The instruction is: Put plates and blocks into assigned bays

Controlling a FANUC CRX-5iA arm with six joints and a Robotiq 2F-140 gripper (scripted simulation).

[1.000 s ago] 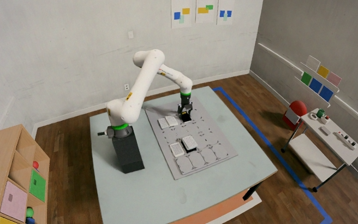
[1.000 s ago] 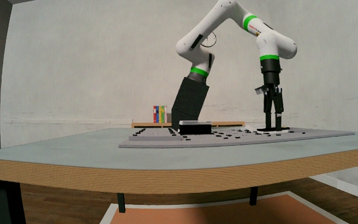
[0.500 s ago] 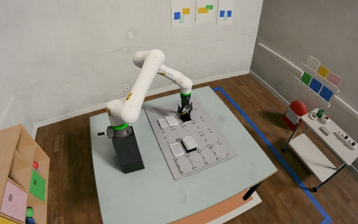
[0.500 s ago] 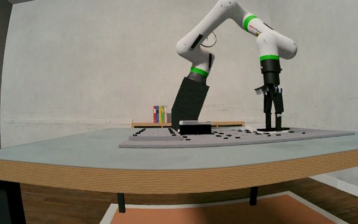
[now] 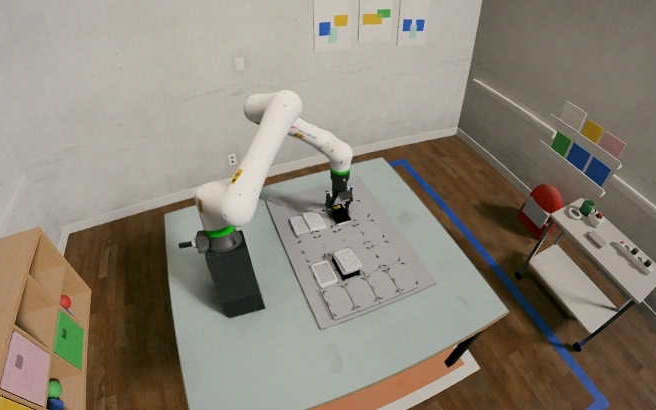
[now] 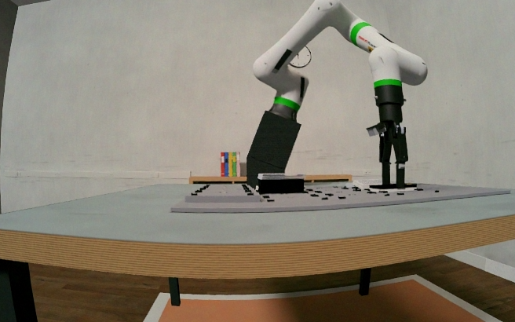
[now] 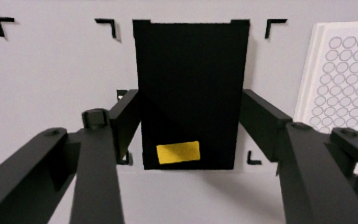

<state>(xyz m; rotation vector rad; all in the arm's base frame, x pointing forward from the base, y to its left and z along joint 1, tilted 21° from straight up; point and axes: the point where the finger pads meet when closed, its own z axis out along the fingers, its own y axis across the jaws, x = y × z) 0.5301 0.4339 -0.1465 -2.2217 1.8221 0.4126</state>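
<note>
Now: hand 20 mm above the lid. The rest, counted from my hand: white plate 210 mm behind, 40 mm to the right, 30 mm below; black deep-well block 40 mm behind, 340 mm to the right, 20 mm below.
</note>
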